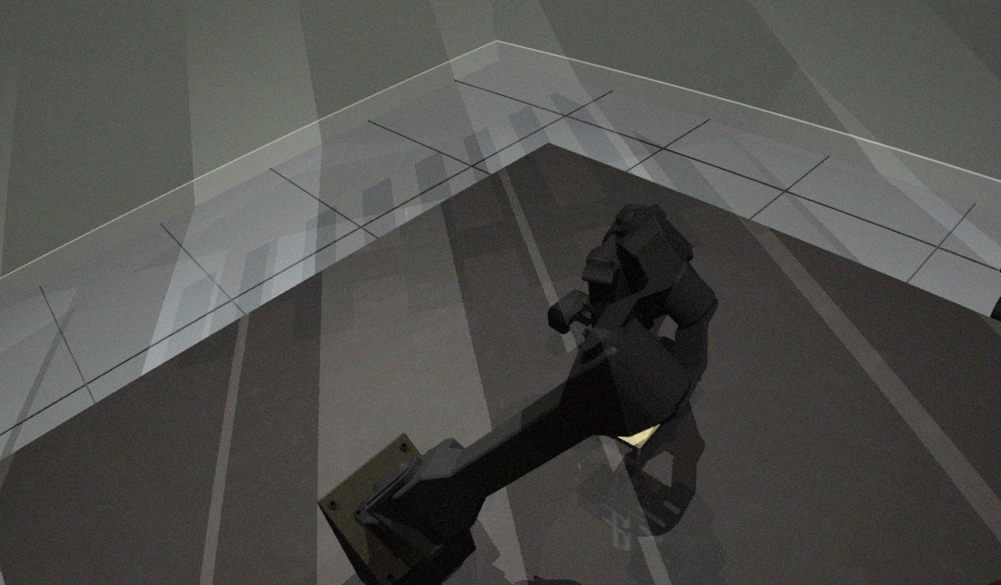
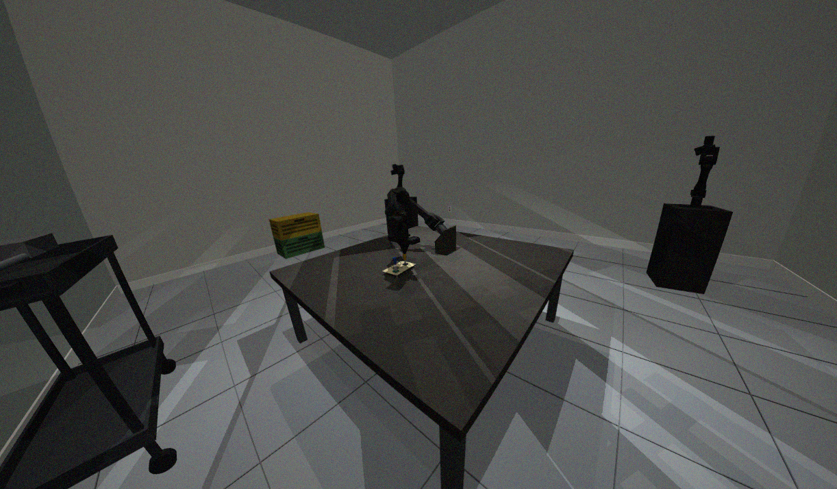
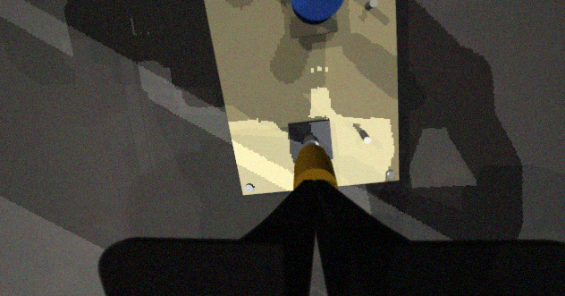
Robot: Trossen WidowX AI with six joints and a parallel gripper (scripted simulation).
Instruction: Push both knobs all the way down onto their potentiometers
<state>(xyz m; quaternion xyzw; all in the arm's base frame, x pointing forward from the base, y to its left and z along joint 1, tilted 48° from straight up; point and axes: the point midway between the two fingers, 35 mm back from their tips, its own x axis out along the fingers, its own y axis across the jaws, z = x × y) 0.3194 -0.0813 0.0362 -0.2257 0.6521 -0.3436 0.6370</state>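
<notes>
My gripper tip is 70 mm short of the blue knob, 10 mm to the left of it and 10 mm above it.
</notes>
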